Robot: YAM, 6 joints.
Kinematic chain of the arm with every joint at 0, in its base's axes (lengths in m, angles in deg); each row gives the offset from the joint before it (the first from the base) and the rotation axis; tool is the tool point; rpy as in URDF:
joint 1: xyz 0 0 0.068 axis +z
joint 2: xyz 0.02 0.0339 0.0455 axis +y
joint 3: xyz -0.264 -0.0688 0 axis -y
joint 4: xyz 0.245 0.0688 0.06 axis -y
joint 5: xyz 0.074 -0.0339 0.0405 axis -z
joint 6: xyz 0.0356 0 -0.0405 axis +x
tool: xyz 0 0 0 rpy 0 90 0
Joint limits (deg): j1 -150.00..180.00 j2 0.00..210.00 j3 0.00..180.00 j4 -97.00..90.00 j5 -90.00..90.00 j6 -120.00..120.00
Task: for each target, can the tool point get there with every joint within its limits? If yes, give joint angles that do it. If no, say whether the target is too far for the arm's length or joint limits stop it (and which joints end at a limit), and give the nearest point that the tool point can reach.
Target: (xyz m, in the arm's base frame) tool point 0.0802 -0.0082 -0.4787
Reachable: no: joint limits stop it (at a limit: joint 2) | nearest point 0.1239 -0.0127 -0.3584 | short by 0.128 m
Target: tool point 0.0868 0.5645 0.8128
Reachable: no: too far | nearest point 0.0619 0.4027 0.6050 | short by 0.265 m
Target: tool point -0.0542 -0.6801 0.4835
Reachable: no: too far | nearest point -0.0450 -0.5646 0.4187 | short by 0.133 m
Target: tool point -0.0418 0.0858 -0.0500
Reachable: yes | joints 96.49 156.07 31.84 -33.35 -63.45 -52.32
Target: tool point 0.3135 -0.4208 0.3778
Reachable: yes | joints -56.47 129.22 119.76 35.01 -54.38 69.07
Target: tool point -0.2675 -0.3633 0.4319
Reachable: yes | joints -122.02 115.97 125.19 -21.18 73.85 93.88
